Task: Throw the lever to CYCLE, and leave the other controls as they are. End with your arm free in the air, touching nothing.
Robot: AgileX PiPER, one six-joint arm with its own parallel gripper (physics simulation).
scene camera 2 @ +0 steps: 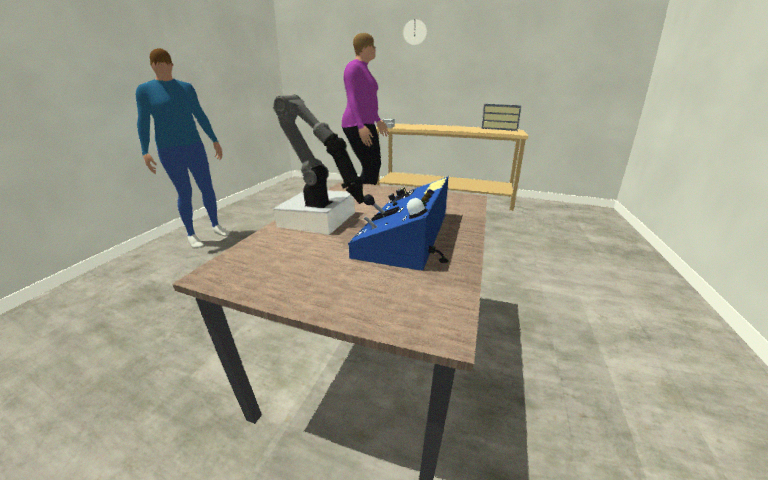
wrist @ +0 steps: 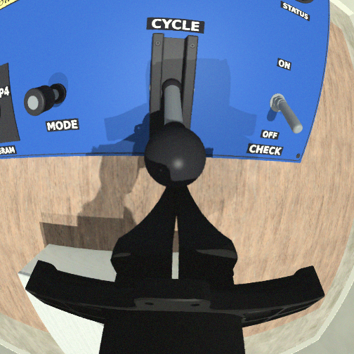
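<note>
The CYCLE lever has a grey shaft and a black ball knob (scene camera 2: pixel 369 199) (wrist: pixel 175 157). It leans toward the panel's near edge, away from the CYCLE label (wrist: pixel 175 25), in its dark slotted guide (wrist: pixel 157 65). My gripper (scene camera 2: pixel 361 199) (wrist: pixel 176 192) is shut, with nothing between its fingers. Its fingertips are at the near side of the knob, and the knob hides their very ends in the wrist view. Whether they touch it I cannot tell. The blue control panel (scene camera 2: pixel 385 249) (wrist: pixel 115 40) stands on the table.
The MODE knob (wrist: pixel 40 101) is left of the lever. The CHECK toggle (wrist: pixel 289 115) is on the right, tilted toward OFF. A white dome (scene camera 2: pixel 415 206) is on the panel. The arm's white base block (scene camera 2: pixel 303 221) (wrist: pixel 75 260) stands on the table (scene camera 2: pixel 339 288). Two people (scene camera 2: pixel 169 118) (scene camera 2: pixel 361 93) stand beyond.
</note>
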